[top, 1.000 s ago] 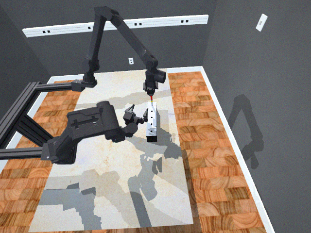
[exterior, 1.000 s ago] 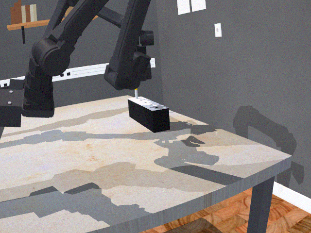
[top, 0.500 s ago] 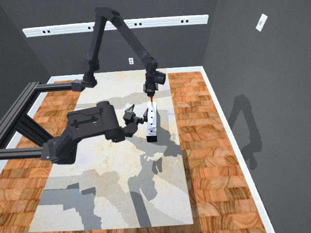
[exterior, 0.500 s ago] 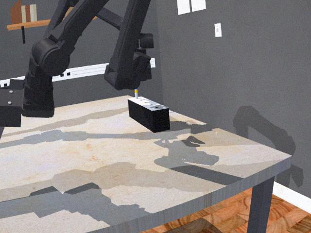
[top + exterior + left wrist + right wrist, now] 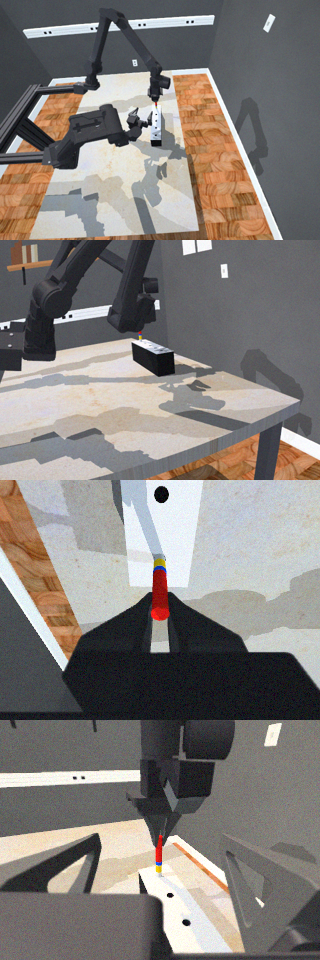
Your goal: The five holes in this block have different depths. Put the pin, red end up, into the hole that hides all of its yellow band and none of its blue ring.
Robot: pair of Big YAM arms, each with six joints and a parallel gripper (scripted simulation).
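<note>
Right now my left hand is 120 mm to the left of the block, 120 mm above it and 10 mm past it. From my left hand the other things lie so: pin 40 mm below.
</note>
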